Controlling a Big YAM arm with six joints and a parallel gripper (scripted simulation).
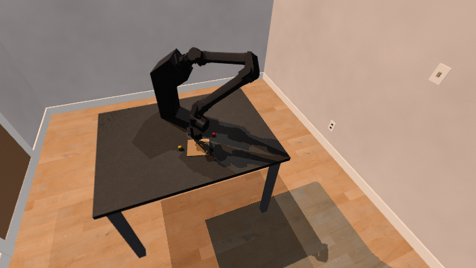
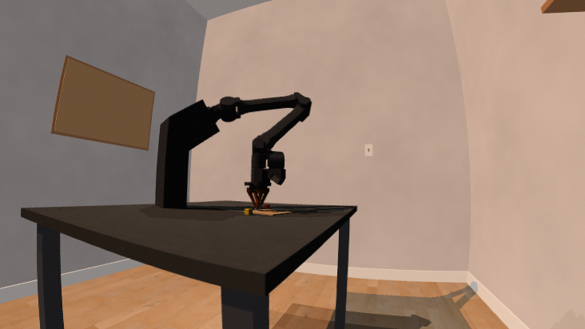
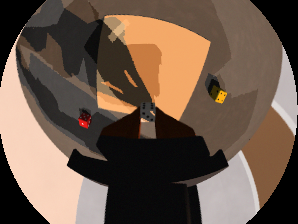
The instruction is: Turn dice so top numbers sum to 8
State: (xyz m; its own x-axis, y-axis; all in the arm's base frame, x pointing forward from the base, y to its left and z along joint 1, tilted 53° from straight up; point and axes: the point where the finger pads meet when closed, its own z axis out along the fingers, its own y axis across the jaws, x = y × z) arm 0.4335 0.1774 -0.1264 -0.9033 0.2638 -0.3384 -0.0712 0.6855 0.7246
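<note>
Right now the white die is right at my hand. From my hand the other things lie so: yellow die 40 mm ahead, 110 mm to the right, 10 mm below; tan mat 50 mm ahead, 20 mm below; red die 40 mm behind, 120 mm to the left, 10 mm below.
</note>
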